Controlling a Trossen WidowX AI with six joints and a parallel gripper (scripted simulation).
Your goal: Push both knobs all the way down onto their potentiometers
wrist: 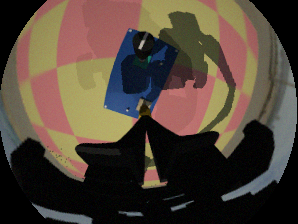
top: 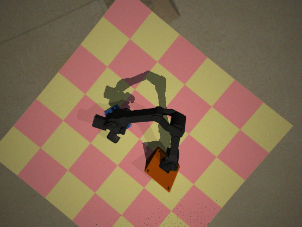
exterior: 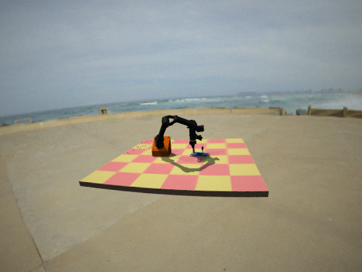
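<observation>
My gripper tip is 10 mm above the yellow knob. Also, from my gripper tip: dark knob 80 mm ahead, 10 mm to the left, 10 mm above.
</observation>
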